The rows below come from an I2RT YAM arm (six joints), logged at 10 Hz.
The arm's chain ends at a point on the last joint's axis. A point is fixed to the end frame.
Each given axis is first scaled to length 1.
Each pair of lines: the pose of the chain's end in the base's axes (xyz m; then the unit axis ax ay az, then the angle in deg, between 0 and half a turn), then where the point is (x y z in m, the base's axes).
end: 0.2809 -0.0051 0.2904 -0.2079 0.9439 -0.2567 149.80
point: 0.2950 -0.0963 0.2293
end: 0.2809 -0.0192 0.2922 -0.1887 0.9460 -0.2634 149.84
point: 0.2921 -0.1109 0.2314
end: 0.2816 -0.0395 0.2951 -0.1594 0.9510 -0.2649 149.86
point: 0.2886 -0.1308 0.2331
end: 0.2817 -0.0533 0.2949 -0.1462 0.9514 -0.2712 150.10
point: 0.2864 -0.1451 0.2334
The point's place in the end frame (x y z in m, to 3 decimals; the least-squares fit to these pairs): 0.057 -0.042 0.085
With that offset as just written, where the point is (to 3 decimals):
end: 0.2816 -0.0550 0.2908 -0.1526 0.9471 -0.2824 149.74
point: 0.288 -0.148 0.232
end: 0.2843 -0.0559 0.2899 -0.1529 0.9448 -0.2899 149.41
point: 0.291 -0.150 0.232
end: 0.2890 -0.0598 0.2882 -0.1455 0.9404 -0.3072 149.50
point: 0.294 -0.156 0.233
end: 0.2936 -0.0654 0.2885 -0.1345 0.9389 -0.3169 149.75
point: 0.296 -0.162 0.235
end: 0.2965 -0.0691 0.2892 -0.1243 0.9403 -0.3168 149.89
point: 0.298 -0.165 0.235
